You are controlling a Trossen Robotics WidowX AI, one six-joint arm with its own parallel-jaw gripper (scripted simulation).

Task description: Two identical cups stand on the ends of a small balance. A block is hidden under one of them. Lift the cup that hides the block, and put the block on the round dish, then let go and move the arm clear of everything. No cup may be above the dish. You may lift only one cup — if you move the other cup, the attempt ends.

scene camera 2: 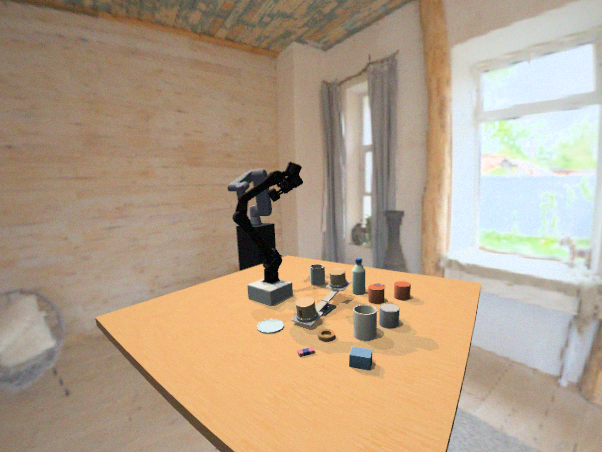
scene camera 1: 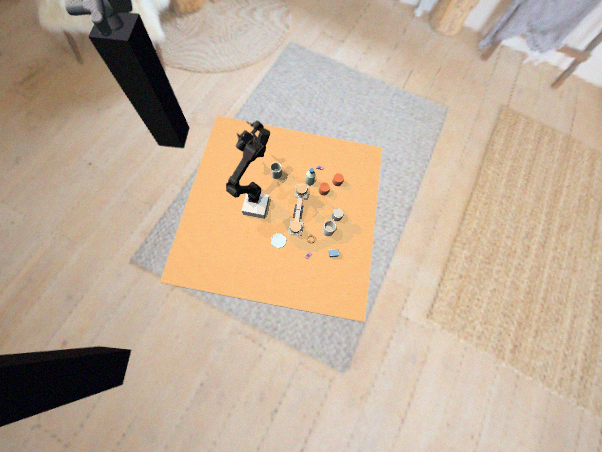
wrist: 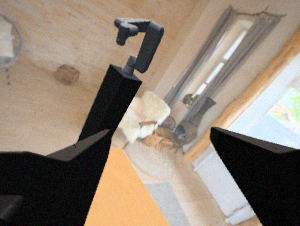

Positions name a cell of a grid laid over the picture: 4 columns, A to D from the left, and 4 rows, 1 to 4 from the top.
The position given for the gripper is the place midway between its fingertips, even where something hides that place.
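Open and holding nothing, the gripper (wrist: C3) shares the scene with a grey mug (scene camera 2: C3).
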